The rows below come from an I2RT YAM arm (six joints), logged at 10 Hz.
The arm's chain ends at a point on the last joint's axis. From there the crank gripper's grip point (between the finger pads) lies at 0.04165 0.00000 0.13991 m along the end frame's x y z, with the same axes.
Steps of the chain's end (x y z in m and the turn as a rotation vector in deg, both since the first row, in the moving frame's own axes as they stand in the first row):
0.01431 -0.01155 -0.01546 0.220 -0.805 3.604
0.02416 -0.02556 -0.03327 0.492 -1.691 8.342
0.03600 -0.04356 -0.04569 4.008 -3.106 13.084
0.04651 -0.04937 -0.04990 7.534 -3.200 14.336
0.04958 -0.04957 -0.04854 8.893 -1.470 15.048
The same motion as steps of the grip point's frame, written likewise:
0.01228 -0.00953 -0.01489 0.220 -0.805 3.604
0.01967 -0.02102 -0.03209 0.492 -1.691 8.342
0.02846 -0.04477 -0.04367 4.008 -3.106 13.084
0.03973 -0.05836 -0.04834 7.534 -3.200 14.336
0.04744 -0.06073 -0.04836 8.893 -1.470 15.048

